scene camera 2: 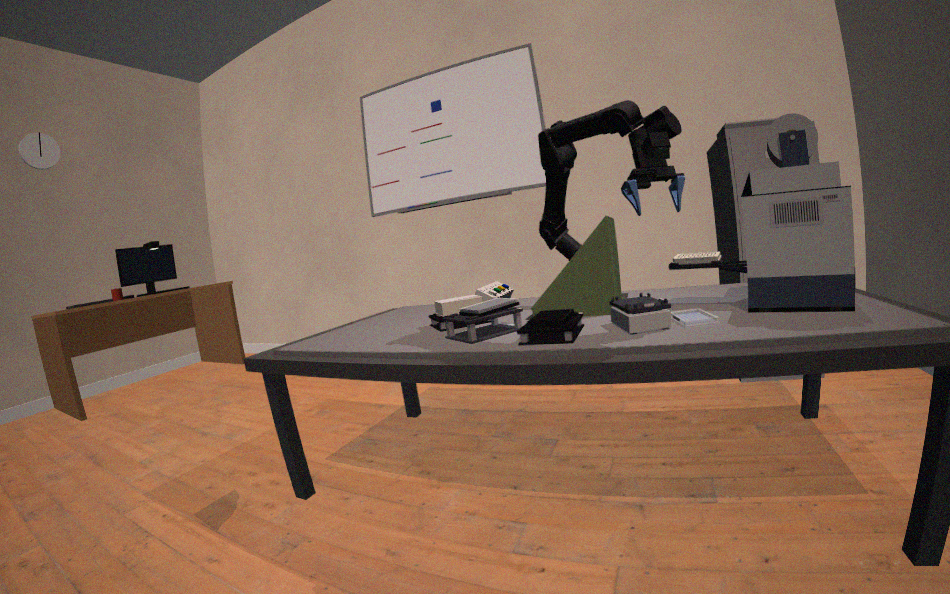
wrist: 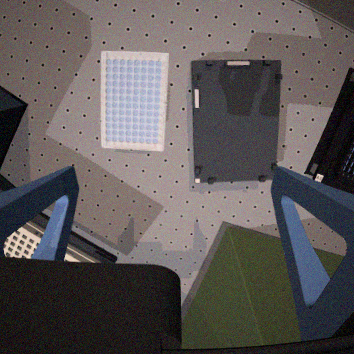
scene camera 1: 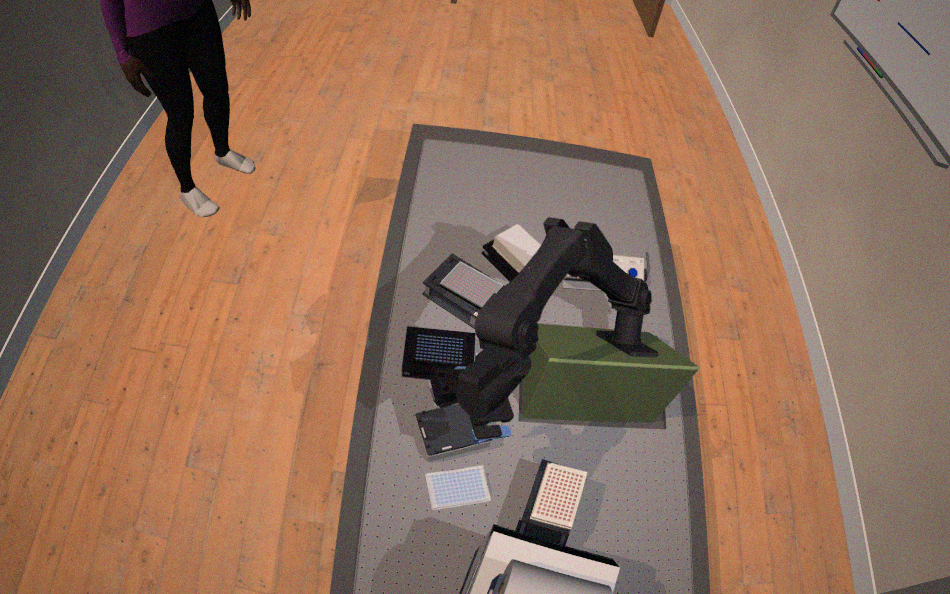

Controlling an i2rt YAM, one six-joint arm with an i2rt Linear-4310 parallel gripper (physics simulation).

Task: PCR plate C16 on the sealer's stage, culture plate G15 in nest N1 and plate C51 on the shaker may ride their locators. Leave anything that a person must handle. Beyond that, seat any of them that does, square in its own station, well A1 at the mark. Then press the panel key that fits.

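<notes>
My gripper (scene camera 1: 483,399) (scene camera 2: 657,211) (wrist: 174,177) is open and empty, high above the table near the shaker. The shaker (scene camera 1: 448,428) (scene camera 2: 639,320) (wrist: 236,135) has a dark top with corner clips and no plate on it. A blue-welled plate (scene camera 1: 457,486) (scene camera 2: 694,317) (wrist: 134,100) lies flat on the table beside it; its label is unreadable. A white plate with reddish wells (scene camera 1: 558,495) (scene camera 2: 697,257) (wrist: 22,243) rests on the sealer's stage; whether it rides a locator cannot be told. A black plate (scene camera 1: 439,348) sits in a black nest (scene camera 1: 414,364) (scene camera 2: 551,327). A reddish-welled plate (scene camera 1: 470,283) sits on a raised nest. Which nest is N1 is unreadable.
The sealer (scene camera 1: 553,563) (scene camera 2: 798,245) is tall. A green wedge (scene camera 1: 595,388) (scene camera 2: 591,280) (wrist: 235,300) stands by the arm's base. A white block (scene camera 1: 517,245) (scene camera 2: 455,304) rests on another black nest. The key panel (scene camera 1: 632,266) (scene camera 2: 495,289) is partly hidden by the arm in scene camera 1.
</notes>
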